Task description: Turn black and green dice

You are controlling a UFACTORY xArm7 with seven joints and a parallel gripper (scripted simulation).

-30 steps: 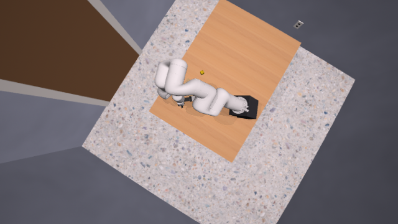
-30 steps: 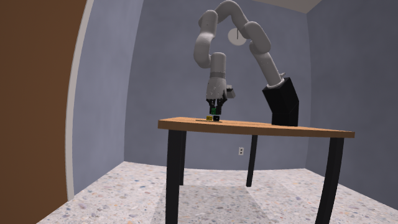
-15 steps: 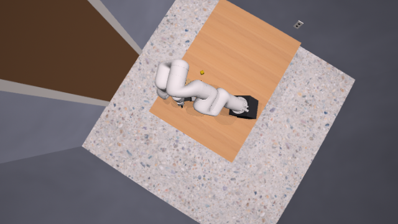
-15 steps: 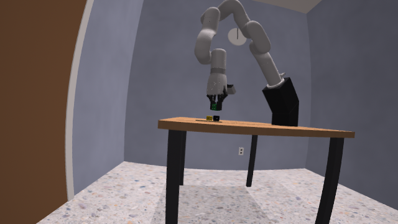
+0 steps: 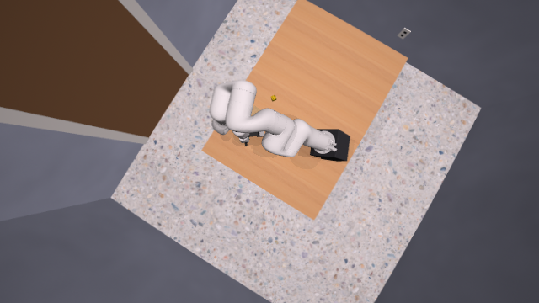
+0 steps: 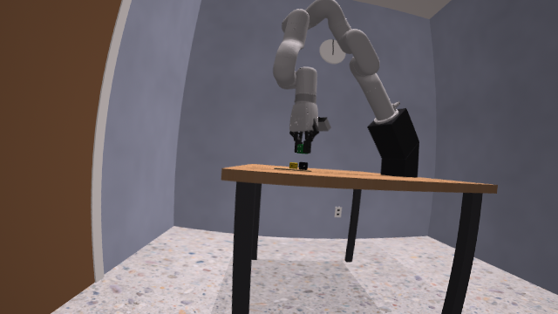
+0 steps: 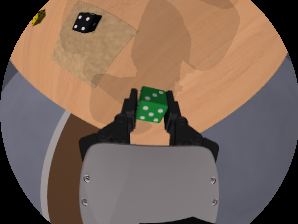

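Right now my hand is 14 cm to the left of the tan mat, 8 cm above it and 2 cm short of it. Round my hand: yellow die: 32 cm to the right, 7 cm below, 1 cm behind; black die: 14 cm to the right, 6 cm below, 3 cm behind; green die: 1 cm below.
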